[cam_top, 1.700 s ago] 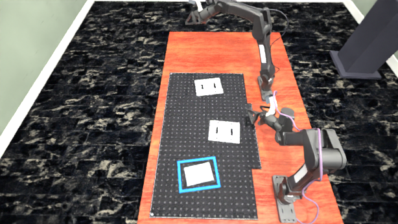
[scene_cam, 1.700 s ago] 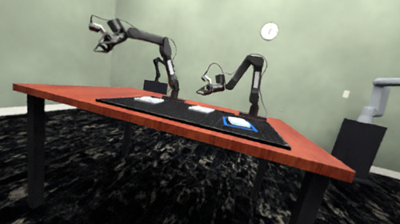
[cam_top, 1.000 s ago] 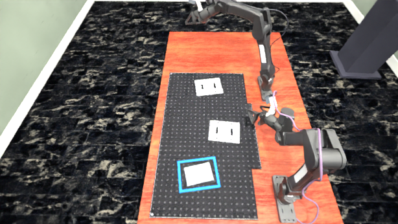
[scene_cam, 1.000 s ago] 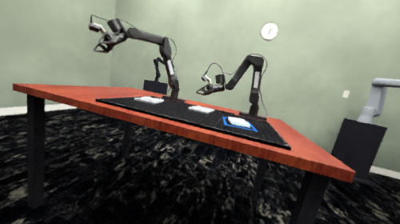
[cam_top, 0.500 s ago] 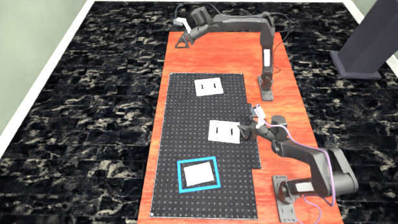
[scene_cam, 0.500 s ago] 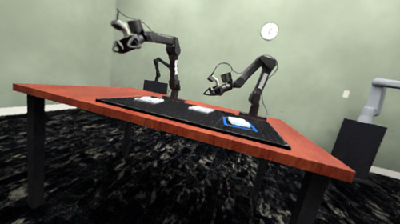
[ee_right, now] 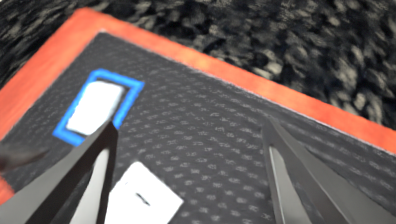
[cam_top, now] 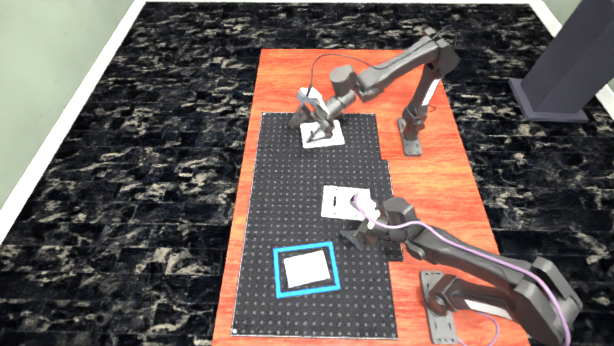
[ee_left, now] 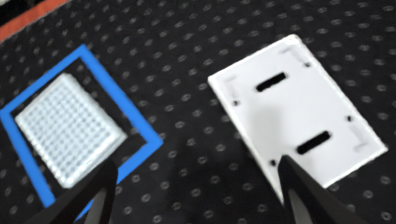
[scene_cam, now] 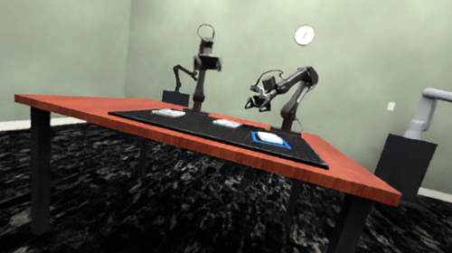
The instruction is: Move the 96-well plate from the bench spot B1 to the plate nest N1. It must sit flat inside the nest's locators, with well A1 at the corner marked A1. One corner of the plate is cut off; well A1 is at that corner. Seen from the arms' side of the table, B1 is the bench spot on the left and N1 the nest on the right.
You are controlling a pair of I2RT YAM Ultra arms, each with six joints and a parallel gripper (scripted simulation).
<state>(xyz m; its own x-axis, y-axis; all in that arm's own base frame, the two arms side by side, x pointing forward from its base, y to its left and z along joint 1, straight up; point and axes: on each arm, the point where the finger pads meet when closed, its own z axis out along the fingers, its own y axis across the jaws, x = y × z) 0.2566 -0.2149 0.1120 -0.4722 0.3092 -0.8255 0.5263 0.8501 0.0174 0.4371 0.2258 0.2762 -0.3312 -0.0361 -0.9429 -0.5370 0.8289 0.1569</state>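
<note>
Now: the 96-well plate 130 mm ahead of my left hand, 120 mm to the left of it and 110 mm below it. From my left hand the other things lie so: nest plate (100 mm ahead, 430 mm to the right, 110 mm below).
</note>
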